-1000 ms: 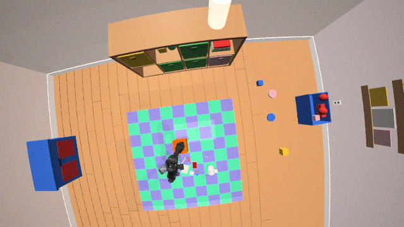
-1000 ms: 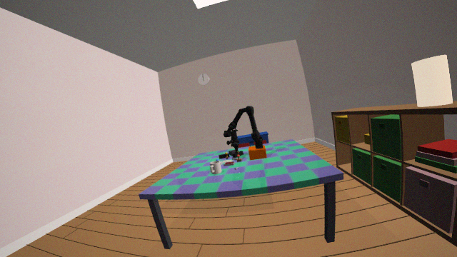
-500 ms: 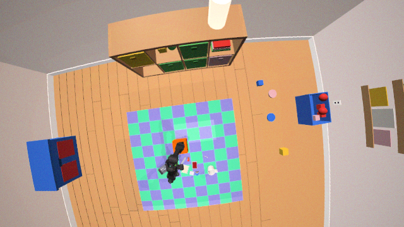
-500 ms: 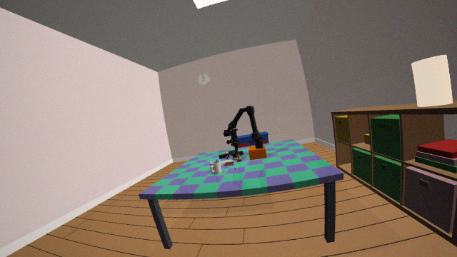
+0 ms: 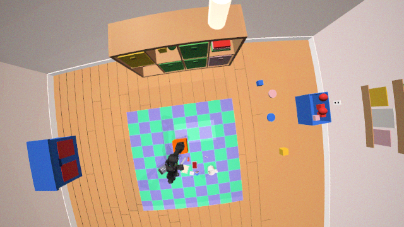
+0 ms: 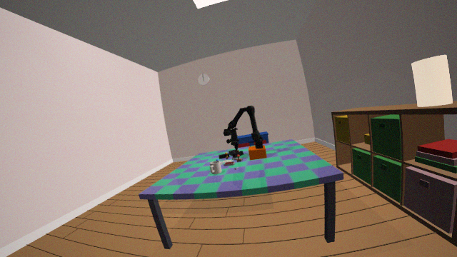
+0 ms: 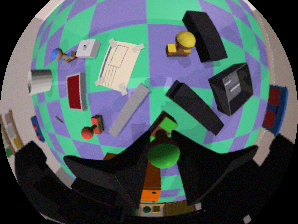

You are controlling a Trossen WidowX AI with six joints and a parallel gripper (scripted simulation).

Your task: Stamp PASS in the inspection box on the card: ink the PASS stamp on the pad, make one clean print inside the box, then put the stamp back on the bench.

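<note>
The red ink pad lies 50 mm ahead of my gripper tip, 200 mm to the left of it and 80 mm below it. The rest, counted from my gripper tip: dark bar (10 mm ahead, 80 mm to the right, 70 mm below); green-knobbed stamp (right at my gripper tip); grey bar (60 mm to the left, 80 mm below).
</note>
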